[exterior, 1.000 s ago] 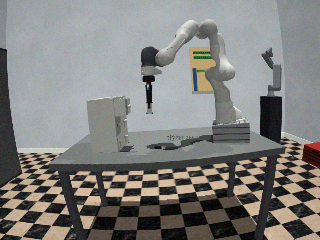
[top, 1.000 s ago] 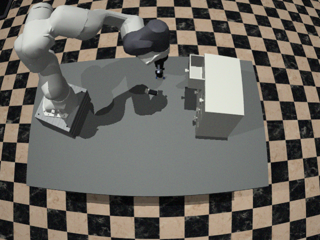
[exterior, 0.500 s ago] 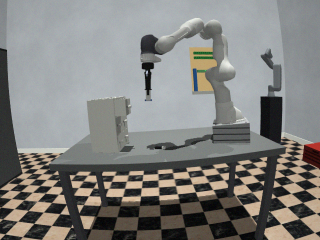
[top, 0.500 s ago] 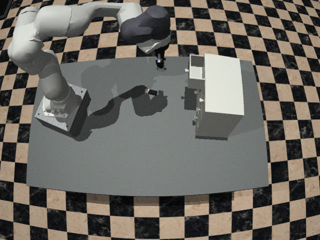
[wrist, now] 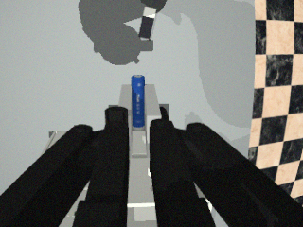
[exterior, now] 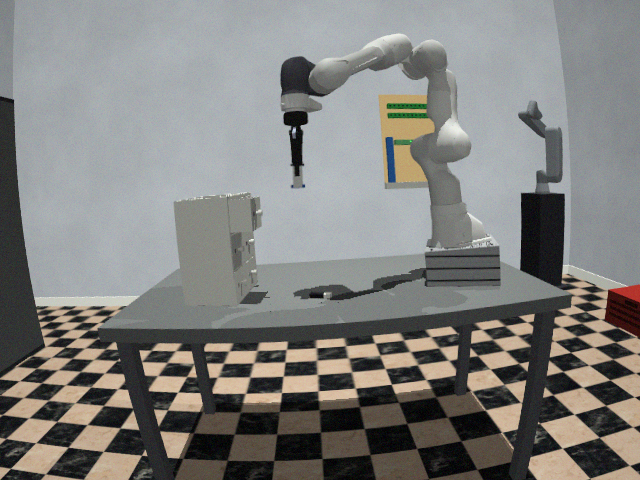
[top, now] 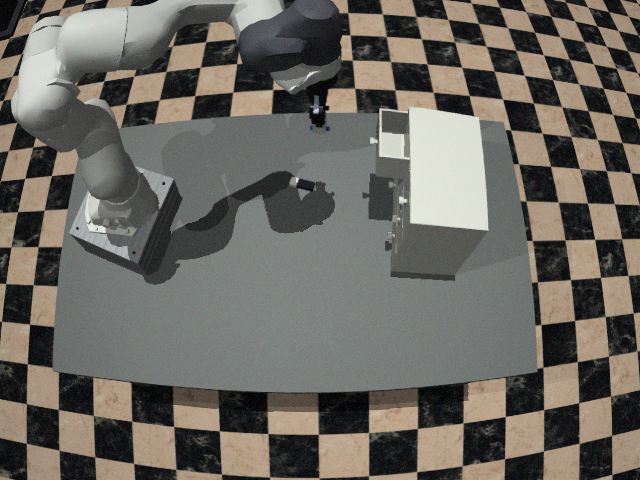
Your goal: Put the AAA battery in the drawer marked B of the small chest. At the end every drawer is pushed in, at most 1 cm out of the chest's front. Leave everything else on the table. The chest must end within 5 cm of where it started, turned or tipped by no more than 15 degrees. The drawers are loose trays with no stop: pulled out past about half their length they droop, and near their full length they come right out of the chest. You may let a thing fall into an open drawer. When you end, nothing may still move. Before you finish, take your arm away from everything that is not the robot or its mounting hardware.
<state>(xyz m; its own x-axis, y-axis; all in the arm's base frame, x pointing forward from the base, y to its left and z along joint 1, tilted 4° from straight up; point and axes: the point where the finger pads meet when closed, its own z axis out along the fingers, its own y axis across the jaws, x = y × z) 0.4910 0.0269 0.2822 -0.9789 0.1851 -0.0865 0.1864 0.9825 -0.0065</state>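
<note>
Now: the drawer 21 cm ahead of my hand, 12 cm below it and 2 cm to the right of it. The rest, counted from my hand: black-and-white block 37 cm below, 5 cm behind, 4 cm to the left; then blue AAA battery 3 cm below.
</note>
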